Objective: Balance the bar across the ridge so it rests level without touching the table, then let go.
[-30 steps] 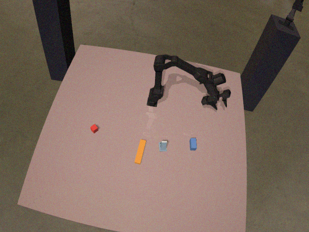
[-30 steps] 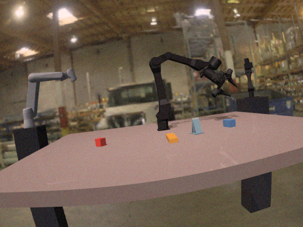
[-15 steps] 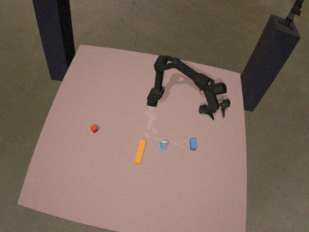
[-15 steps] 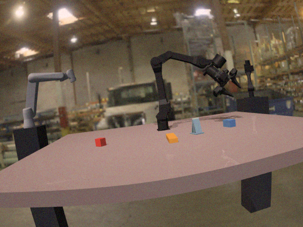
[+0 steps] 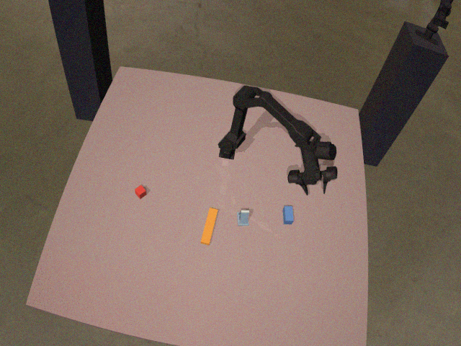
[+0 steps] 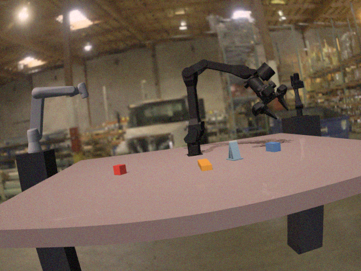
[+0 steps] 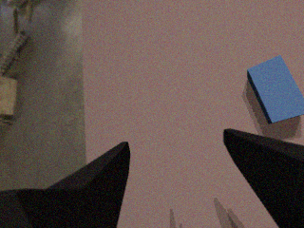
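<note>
Right now the orange bar is 14 cm ahead of my gripper tip, 38 cm to the right of it and 13 cm below it. Round my gripper tip: blue block (4 cm ahead, 8 cm to the right, 12 cm below); red cube (6 cm ahead, 67 cm to the right, 12 cm below).
</note>
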